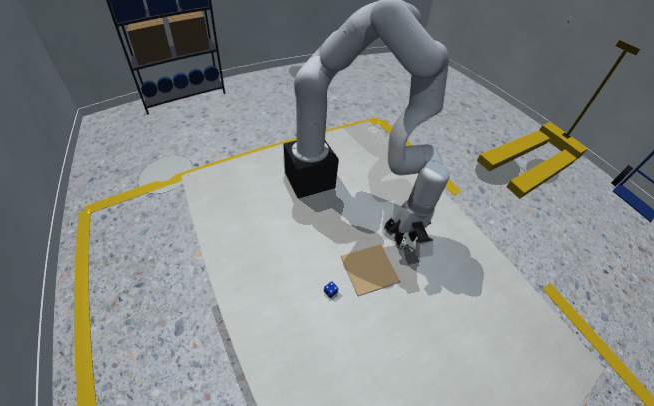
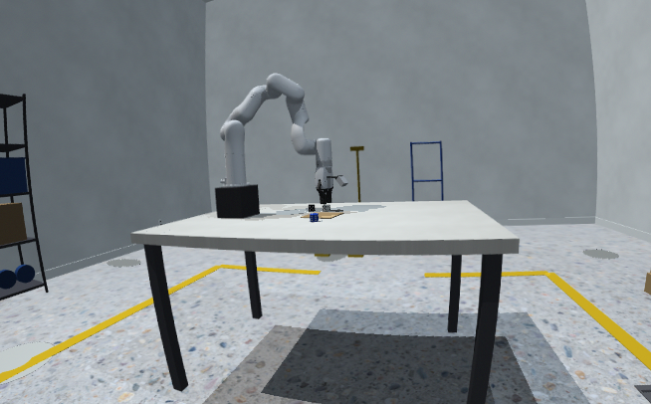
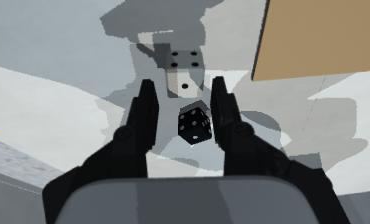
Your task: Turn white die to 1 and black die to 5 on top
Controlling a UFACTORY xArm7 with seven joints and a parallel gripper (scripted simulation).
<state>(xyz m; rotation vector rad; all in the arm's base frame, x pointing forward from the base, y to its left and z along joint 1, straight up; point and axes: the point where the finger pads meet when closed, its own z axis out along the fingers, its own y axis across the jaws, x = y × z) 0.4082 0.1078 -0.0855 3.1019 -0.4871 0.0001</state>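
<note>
Now: the white die 40 mm below my hand. The rest, counted from my hand: black die 70 mm behind, 10 mm to the left, 40 mm below; then blue die 10 mm ahead, 290 mm to the right, 40 mm below; then tan mat 10 mm ahead, 140 mm to the right, 50 mm below.
</note>
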